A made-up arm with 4 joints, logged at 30 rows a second.
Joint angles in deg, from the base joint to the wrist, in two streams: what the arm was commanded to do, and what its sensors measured. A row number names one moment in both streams.
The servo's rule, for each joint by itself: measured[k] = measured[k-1] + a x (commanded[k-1-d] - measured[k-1]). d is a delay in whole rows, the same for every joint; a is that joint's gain. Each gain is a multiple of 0.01, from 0.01 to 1. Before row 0 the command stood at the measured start. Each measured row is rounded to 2 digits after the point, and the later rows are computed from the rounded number. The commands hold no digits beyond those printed.
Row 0, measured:
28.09 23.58 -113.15 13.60
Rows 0 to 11, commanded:
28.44 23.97 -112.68 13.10
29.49 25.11 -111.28 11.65
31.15 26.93 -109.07 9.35
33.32 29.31 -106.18 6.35
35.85 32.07 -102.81 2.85
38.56 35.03 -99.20 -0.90
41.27 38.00 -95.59 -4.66
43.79 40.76 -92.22 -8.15
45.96 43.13 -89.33 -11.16
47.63 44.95 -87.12 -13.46
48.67 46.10 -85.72 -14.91
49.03 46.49 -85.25 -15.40
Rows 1 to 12, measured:
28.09 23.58 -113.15 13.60
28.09 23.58 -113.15 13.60
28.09 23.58 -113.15 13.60
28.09 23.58 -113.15 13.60
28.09 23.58 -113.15 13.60
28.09 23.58 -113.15 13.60
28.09 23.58 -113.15 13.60
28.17 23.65 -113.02 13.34
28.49 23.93 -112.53 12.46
29.13 24.50 -111.56 10.84
30.14 25.41 -110.05 8.51
31.51 26.68 -108.02 5.57
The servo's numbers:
d 7
a 0.24 0.19 0.28 0.52

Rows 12 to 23, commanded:
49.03 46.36 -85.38 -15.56
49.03 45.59 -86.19 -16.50
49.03 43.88 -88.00 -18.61
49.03 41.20 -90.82 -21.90
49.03 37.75 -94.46 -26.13
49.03 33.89 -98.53 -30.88
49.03 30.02 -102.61 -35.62
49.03 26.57 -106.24 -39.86
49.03 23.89 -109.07 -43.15
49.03 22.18 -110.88 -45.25
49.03 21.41 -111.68 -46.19
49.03 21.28 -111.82 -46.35
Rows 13 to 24, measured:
33.20 28.27 -105.55 2.21
35.14 30.12 -102.76 -1.36
37.22 32.14 -99.81 -4.89
39.32 34.23 -96.88 -8.15
41.31 36.27 -94.15 -10.91
43.08 38.14 -91.79 -12.99
44.51 39.73 -89.96 -14.24
45.59 40.99 -88.68 -14.93
46.42 41.86 -87.98 -15.75
47.05 42.24 -87.99 -17.24
47.53 42.04 -88.78 -19.66
47.89 41.22 -90.37 -23.02

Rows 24 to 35, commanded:
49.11 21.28 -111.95 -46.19
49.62 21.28 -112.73 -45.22
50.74 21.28 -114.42 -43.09
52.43 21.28 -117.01 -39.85
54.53 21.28 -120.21 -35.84
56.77 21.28 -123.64 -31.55
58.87 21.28 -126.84 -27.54
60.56 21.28 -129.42 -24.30
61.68 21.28 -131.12 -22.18
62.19 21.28 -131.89 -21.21
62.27 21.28 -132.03 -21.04
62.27 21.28 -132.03 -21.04
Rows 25 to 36, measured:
48.16 39.83 -92.65 -27.11
48.37 37.97 -95.44 -31.54
48.53 35.80 -98.46 -35.87
48.65 33.54 -101.43 -39.66
48.74 31.38 -104.08 -42.57
48.81 29.49 -106.21 -44.45
48.86 27.93 -107.78 -45.44
48.92 26.67 -108.95 -45.83
49.09 25.65 -110.01 -45.51
49.49 24.82 -111.24 -44.25
50.20 24.15 -112.86 -41.96
51.24 23.60 -114.92 -38.78

